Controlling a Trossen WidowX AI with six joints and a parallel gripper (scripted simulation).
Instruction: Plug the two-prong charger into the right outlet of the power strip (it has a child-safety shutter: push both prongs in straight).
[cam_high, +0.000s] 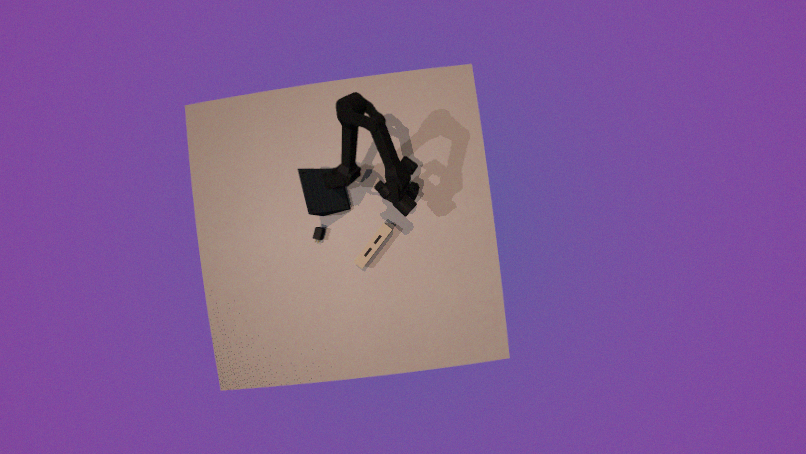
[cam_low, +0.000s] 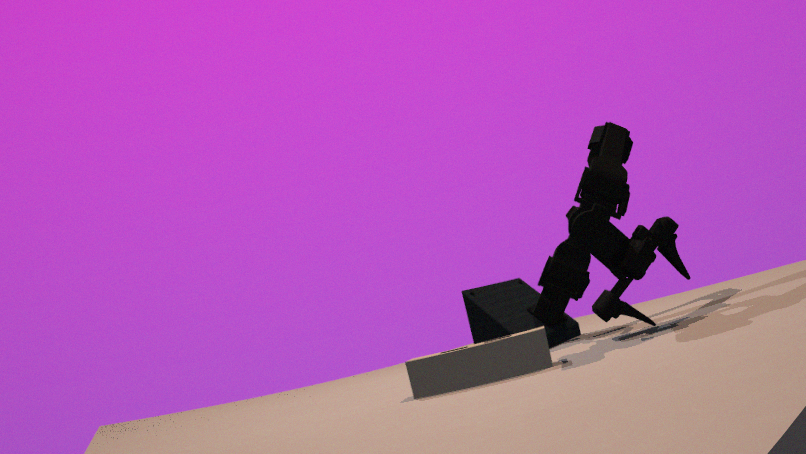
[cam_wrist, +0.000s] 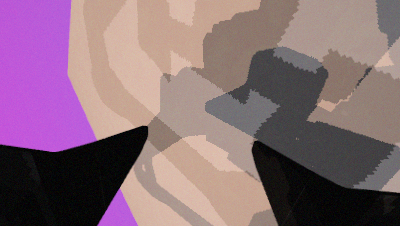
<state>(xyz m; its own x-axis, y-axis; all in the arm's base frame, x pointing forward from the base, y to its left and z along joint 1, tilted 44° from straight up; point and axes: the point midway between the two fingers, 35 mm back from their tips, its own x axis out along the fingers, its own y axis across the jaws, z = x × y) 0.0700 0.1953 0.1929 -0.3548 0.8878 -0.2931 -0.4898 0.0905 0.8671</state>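
Now: gripper tip 42 cm to the left of the two-prong charger, 14 cm short of it and 1 cm above it.
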